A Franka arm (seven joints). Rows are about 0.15 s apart.
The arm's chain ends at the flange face. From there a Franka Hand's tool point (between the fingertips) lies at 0.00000 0.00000 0.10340 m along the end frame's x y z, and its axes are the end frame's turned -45 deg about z.
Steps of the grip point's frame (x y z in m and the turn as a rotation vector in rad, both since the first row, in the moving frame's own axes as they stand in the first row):
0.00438, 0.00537, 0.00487, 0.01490, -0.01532, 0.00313
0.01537, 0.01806, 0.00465, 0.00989, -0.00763, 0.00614
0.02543, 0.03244, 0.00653, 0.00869, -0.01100, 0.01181
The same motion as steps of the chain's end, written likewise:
0.00910, 0.00067, 0.00489, -0.00030, -0.02137, 0.00313
0.02492, 0.00207, 0.00466, 0.00160, -0.01239, 0.00614
0.04236, 0.00480, 0.00654, -0.00163, -0.01392, 0.01181

